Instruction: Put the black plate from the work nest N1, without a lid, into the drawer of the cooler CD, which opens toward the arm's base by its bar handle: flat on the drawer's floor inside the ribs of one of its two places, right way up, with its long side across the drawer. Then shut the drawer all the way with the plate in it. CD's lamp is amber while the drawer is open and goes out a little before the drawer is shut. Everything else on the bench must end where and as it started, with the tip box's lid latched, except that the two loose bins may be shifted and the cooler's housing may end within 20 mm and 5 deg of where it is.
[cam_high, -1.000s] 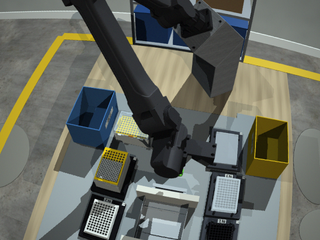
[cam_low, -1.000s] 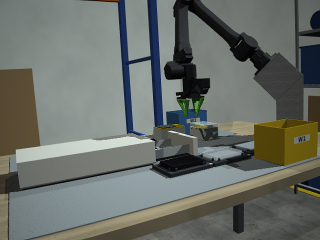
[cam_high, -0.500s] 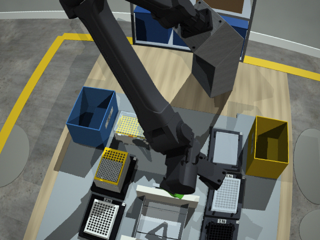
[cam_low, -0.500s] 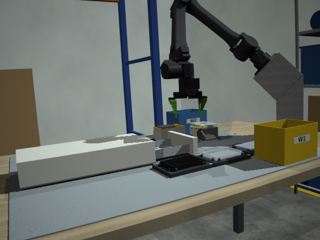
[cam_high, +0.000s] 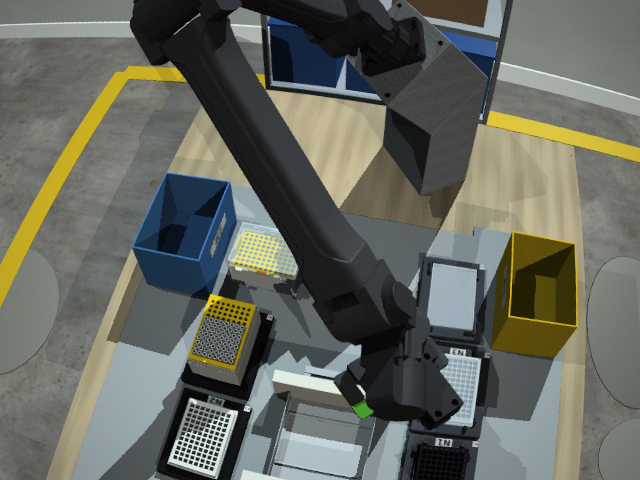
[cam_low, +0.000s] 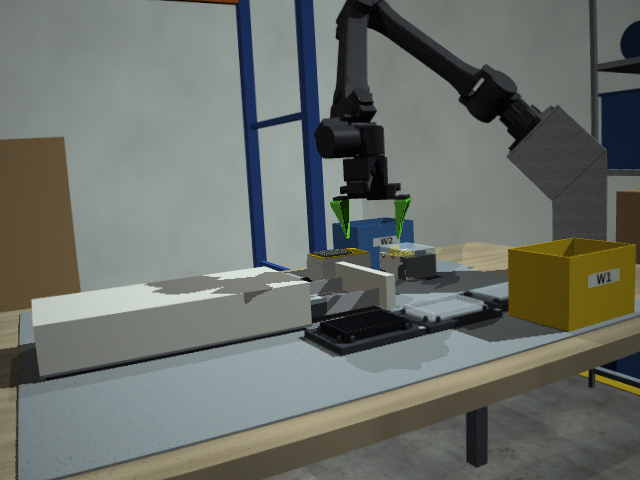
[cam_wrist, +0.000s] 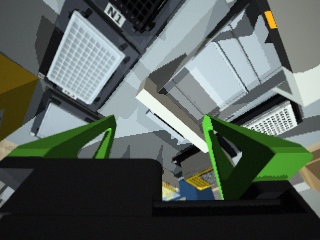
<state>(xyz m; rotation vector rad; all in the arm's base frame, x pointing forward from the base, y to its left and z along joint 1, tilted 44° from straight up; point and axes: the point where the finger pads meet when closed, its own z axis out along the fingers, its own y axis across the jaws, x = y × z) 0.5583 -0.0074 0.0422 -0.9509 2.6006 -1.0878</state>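
The black plate is 130 mm below my hand, 120 mm ahead of it and 90 mm to the left of it. Also, from my hand: work nest N1: 140 mm below, 120 mm ahead, 90 mm to the left; then clear plate: 130 mm to the left, 130 mm below, 50 mm behind; then drawer: 120 mm below, 100 mm to the right, 80 mm ahead.
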